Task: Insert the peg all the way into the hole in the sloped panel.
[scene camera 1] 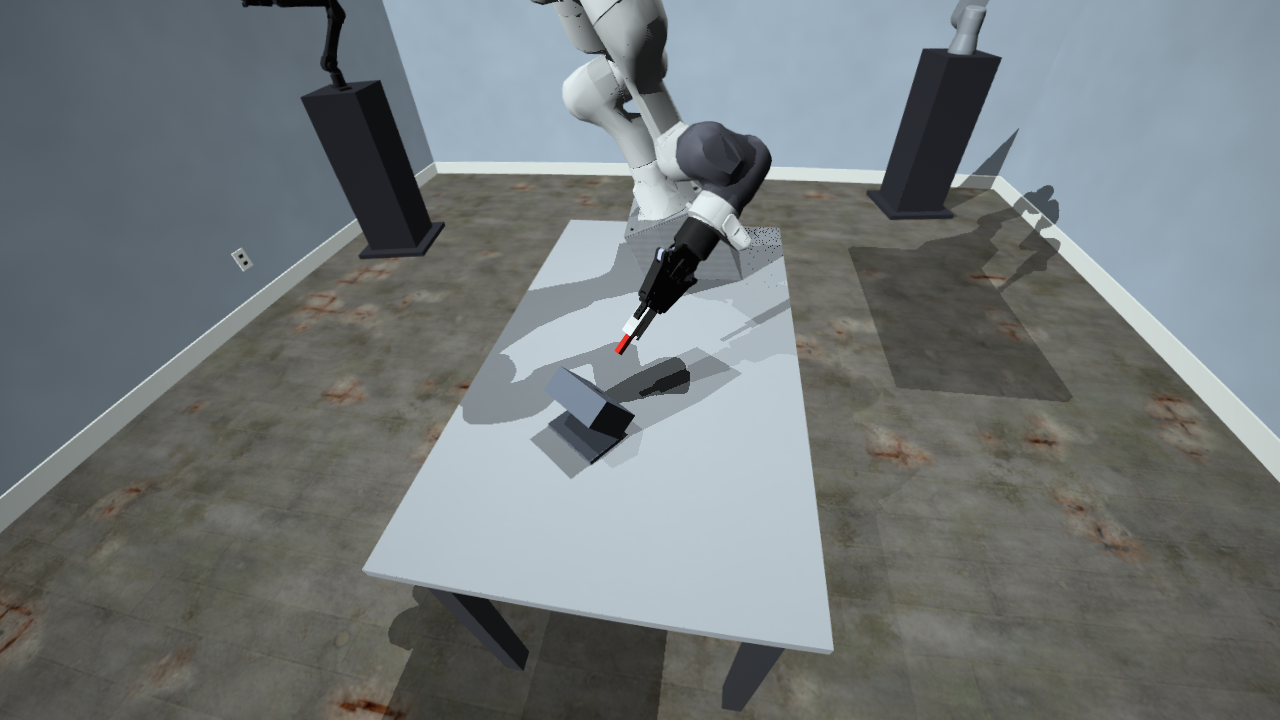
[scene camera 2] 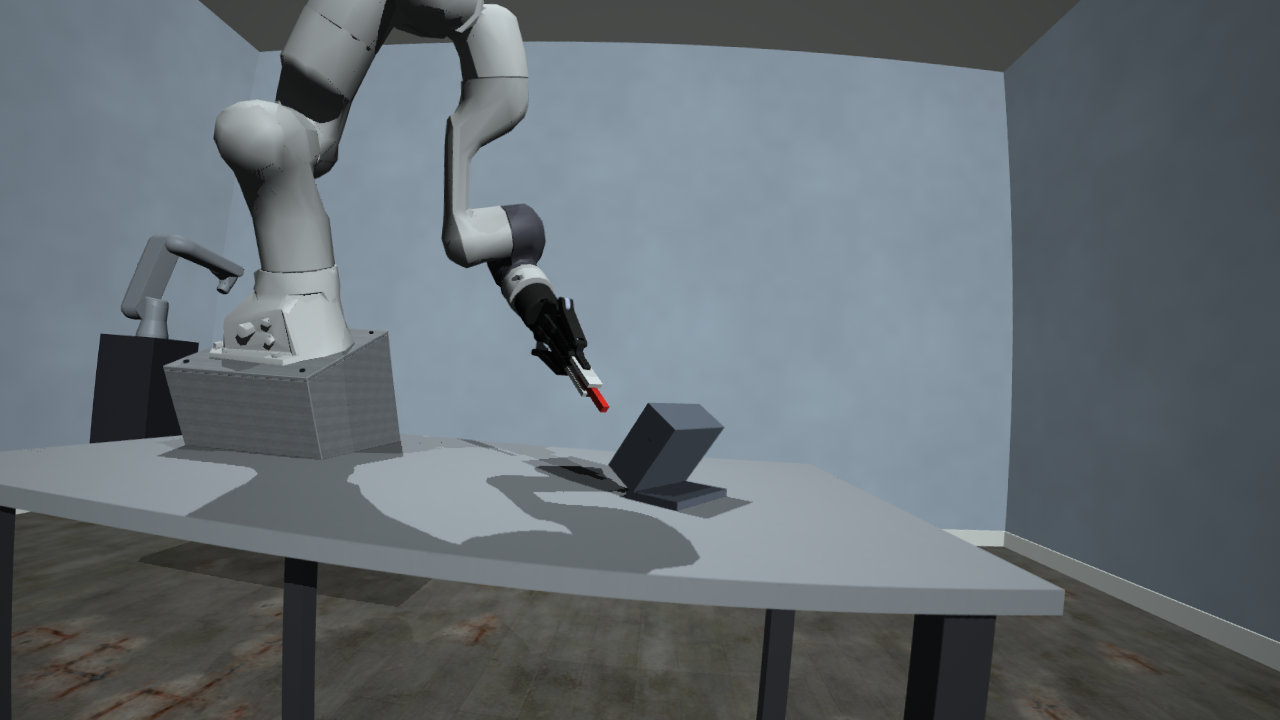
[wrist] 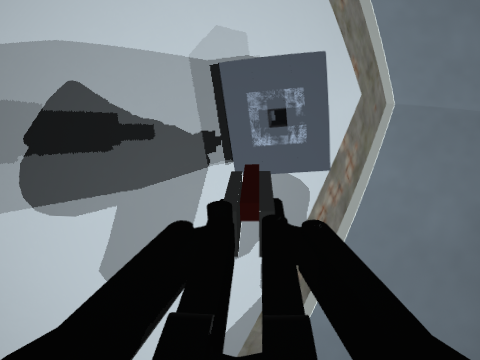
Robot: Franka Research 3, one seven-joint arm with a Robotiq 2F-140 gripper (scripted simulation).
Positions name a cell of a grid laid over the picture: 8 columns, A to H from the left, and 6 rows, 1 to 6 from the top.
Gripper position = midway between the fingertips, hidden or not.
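Note:
Scene camera 2 shows the gripper (scene camera 2: D4) and a flat base plate (scene camera 2: E5). Both the gripper (scene camera 1: D3) and the flat base plate (scene camera 1: D4) appear in scene camera 1 as well, while the wrist view has the gripper (wrist: E4) along with a peg (wrist: E4).

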